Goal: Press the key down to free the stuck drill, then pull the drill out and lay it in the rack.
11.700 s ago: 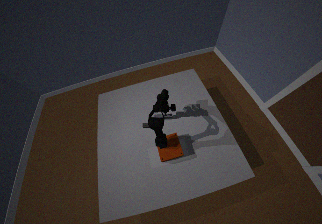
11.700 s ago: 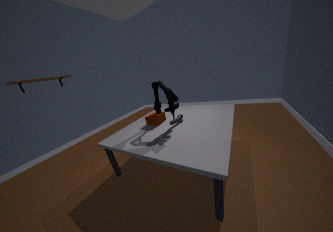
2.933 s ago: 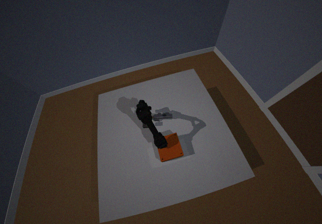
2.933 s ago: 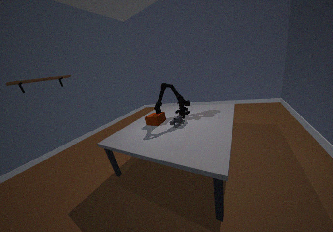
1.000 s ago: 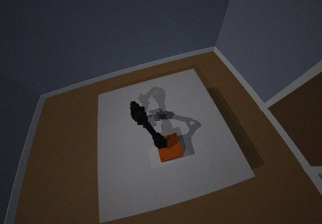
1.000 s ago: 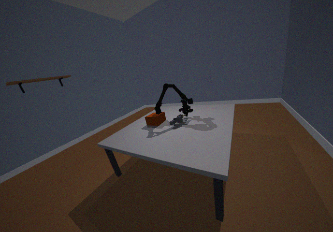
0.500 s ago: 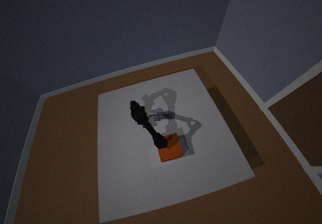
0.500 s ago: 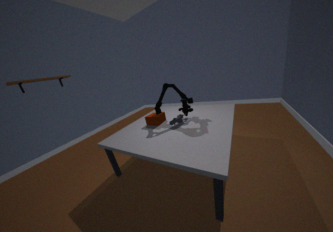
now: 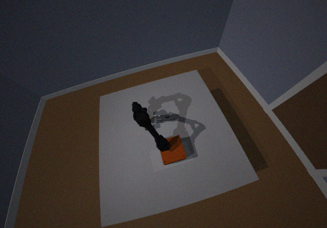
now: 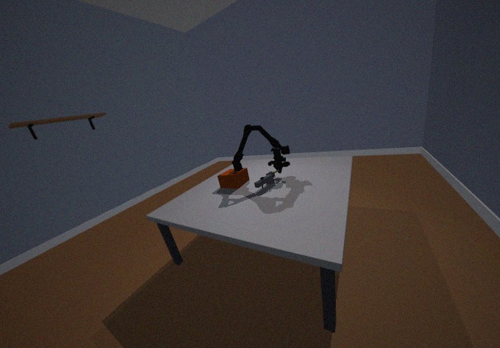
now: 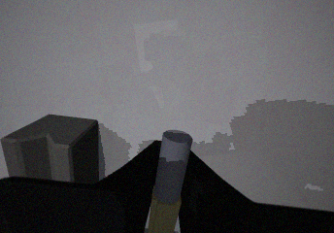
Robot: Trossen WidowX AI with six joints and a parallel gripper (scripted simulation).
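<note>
My gripper tip is now 40 mm to the left of the drill, 30 mm below it and 10 mm past it. Also, from my gripper tip: dark key (220 mm to the right, 60 mm behind, 20 mm above).
</note>
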